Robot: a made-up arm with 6 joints.
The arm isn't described. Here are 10 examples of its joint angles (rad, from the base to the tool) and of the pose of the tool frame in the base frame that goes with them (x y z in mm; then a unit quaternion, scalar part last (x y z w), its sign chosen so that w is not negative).
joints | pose
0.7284 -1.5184 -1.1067 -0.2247 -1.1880 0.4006 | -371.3 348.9 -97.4 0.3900 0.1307 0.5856 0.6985
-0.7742 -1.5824 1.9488 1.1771 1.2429 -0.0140 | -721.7 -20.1 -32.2 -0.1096 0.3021 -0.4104 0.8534
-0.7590 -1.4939 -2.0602 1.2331 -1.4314 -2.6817 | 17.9 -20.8 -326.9 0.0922 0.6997 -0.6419 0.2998
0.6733 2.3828 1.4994 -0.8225 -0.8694 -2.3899 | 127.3 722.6 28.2 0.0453 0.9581 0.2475 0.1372
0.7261 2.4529 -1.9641 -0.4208 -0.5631 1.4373 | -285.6 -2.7 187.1 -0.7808 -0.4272 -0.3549 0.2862
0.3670 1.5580 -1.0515 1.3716 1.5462 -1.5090 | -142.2 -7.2 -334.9 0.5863 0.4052 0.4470 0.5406
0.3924 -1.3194 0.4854 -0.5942 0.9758 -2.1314 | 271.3 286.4 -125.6 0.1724 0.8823 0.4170 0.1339
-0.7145 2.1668 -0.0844 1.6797 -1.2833 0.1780 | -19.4 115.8 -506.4 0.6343 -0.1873 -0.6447 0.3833
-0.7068 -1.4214 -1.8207 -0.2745 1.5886 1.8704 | -641.7 520.7 -314.3 0.8478 -0.4526 0.2154 0.1732
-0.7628 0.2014 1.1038 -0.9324 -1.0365 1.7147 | -653.9 -251.2 -424.3 0.7107 0.2076 0.6417 0.1998
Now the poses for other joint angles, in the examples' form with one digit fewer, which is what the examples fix.
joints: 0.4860 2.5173 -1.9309 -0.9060 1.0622 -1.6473
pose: -137 622 476 -0.352 0.444 -0.021 0.824
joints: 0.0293 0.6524 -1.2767 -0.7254 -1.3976 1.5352
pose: -67 166 -377 -0.432 -0.599 -0.358 0.572
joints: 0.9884 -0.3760 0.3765 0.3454 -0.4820 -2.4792
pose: -608 54 -75 -0.884 -0.307 0.204 0.288
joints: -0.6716 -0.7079 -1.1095 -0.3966 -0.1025 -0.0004
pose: -25 -98 -498 -0.019 0.237 0.658 0.715
